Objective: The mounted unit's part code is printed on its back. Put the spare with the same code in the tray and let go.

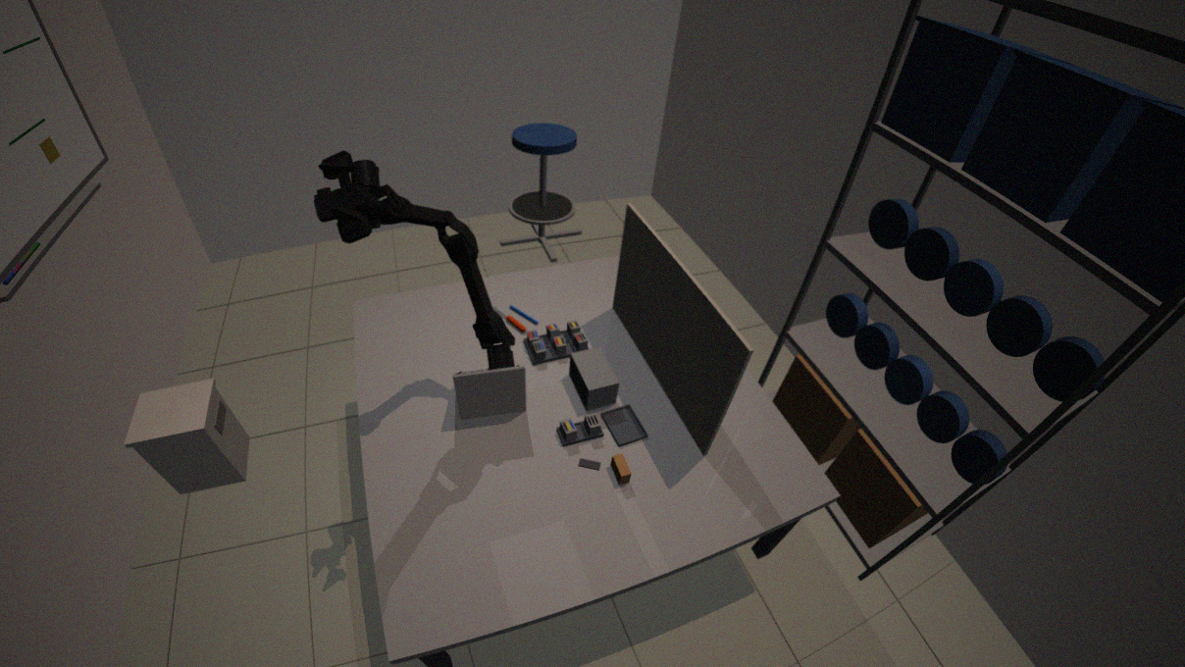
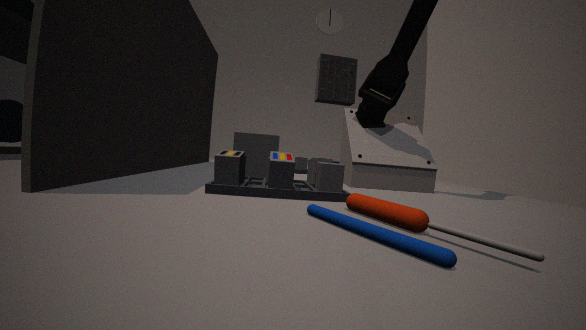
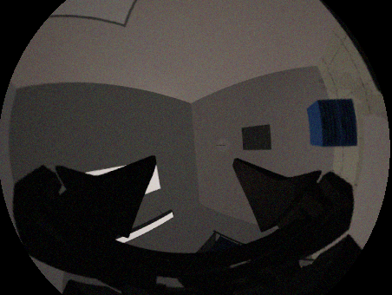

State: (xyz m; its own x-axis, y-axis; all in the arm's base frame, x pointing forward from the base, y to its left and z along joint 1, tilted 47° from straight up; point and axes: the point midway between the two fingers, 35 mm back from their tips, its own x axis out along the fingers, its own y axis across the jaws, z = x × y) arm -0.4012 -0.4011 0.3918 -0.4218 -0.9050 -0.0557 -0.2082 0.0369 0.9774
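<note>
The grey spare lies 76 cm below my gripper tip, 64 cm ahead of it and 18 cm to the left of it. Round my gripper tip: blue pen: 80 cm below, 51 cm ahead, 39 cm to the left; then mounted unit: 75 cm below, 61 cm ahead; then upright board: 84 cm ahead, 58 cm below, 1 cm to the right.
</note>
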